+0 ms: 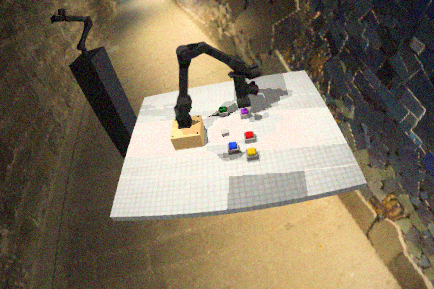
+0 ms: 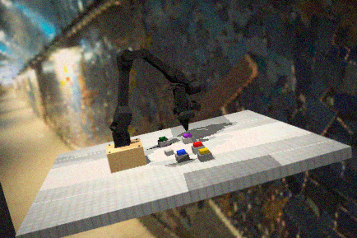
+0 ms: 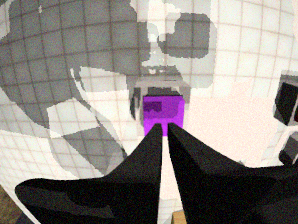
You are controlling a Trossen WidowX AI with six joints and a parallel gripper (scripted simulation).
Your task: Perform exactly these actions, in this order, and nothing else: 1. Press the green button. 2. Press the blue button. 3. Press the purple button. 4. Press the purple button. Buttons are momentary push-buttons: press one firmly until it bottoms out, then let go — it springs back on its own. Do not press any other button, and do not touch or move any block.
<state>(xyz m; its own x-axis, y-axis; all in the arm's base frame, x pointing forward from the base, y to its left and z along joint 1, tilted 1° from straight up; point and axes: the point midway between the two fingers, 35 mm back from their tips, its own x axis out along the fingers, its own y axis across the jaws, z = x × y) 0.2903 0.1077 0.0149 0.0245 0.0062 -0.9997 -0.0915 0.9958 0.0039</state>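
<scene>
Right now the purple button is 20 mm below my gripper tip. Round my gripper tip: green button 120 mm behind, 30 mm to the left, 20 mm below; then red button 20 mm ahead, 180 mm to the right, 20 mm below; then small grey block 100 mm behind, 120 mm to the right, 50 mm below.
</scene>
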